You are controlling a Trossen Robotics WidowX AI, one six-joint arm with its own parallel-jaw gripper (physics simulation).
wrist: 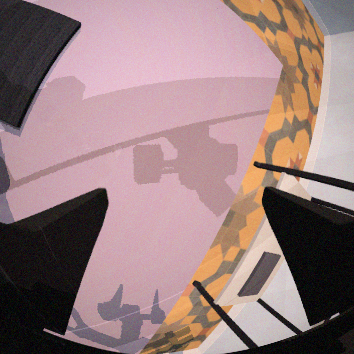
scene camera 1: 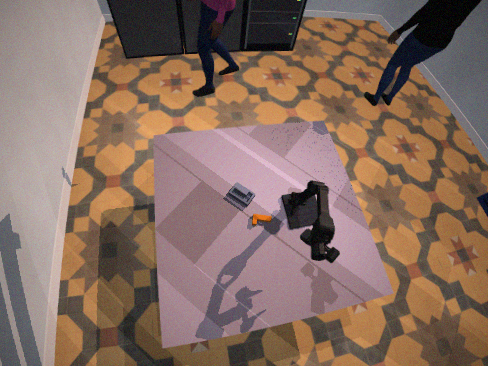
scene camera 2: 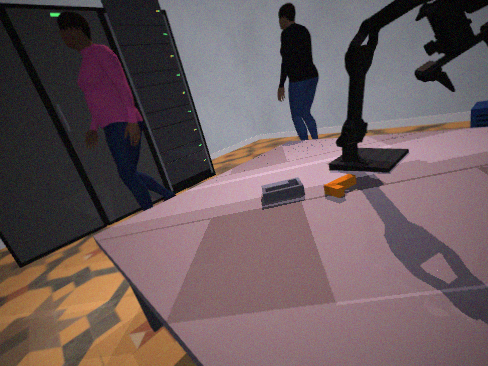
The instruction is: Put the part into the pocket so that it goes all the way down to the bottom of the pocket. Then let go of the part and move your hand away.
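Places are measured from the arm's base along level axes (x right, y ahead, z up), in centimetres.
Where they show: gripper, between the fingertips: (wrist: 186,195) (scene camera 2: 474,79); arm's base, origin of its link: (scene camera 1: 294,201) (scene camera 2: 350,158).
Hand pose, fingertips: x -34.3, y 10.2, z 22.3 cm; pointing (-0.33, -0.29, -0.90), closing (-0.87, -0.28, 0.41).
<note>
Things, the pixels of their top centre, and the offset from my fingertips. Level surfaces: height alone.
- orange L-shaped piece, centre of its top: (scene camera 2: 343,180) (scene camera 1: 262,219) dx +30.4, dy +14.0, dz -21.7 cm
- grey block with the pocket, centre of its top: (scene camera 2: 281,185) (scene camera 1: 242,193) dx +50.2, dy +19.0, dz -21.1 cm
- pink table top, height of its surface: dz -24.7 cm
The part, an orange L-shaped piece (scene camera 1: 263,218) (scene camera 2: 342,185), lies flat on the table between the pocket block and the arm's base, apart from both. The grey block with the pocket (scene camera 1: 241,194) (scene camera 2: 283,193) stands on the table to the left of the part in both scene views; its pocket opens upward and looks empty. My gripper (scene camera 1: 325,252) (wrist: 186,195) is open and empty, raised high above the table on the far side of the base from the block. In the wrist view neither part nor block shows between the wide-set fingers.
The arm's black base plate (scene camera 1: 301,221) (scene camera 2: 391,160) (wrist: 30,60) is beside the part, on the right in scene view 1. The pink table top (scene camera 1: 185,310) (scene camera 2: 250,320) carries arm shadows. Two people (scene camera 1: 216,45) (scene camera 2: 300,55) and dark cabinets (scene camera 1: 150,27) are beyond the table.
</note>
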